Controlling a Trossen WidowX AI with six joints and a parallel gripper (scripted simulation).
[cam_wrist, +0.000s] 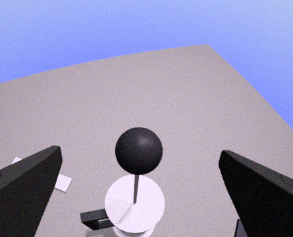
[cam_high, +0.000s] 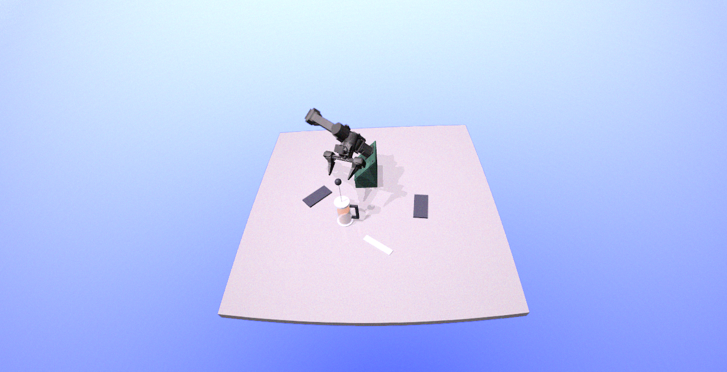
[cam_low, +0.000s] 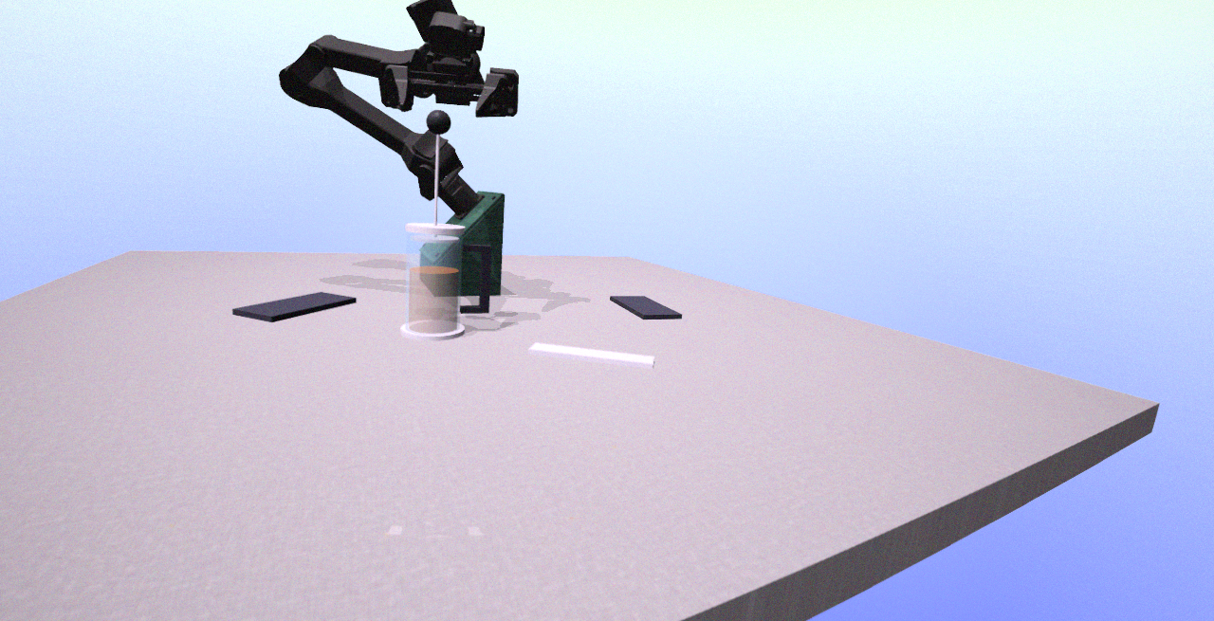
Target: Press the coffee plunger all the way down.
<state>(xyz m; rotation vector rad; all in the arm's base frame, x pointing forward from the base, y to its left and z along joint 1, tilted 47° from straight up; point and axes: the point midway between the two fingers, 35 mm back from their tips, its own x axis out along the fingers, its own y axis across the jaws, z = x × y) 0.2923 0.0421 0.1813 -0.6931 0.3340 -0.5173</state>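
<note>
My gripper tip is 15 cm above the coffee press, 1 cm to the right of it and 1 cm short of it.
</note>
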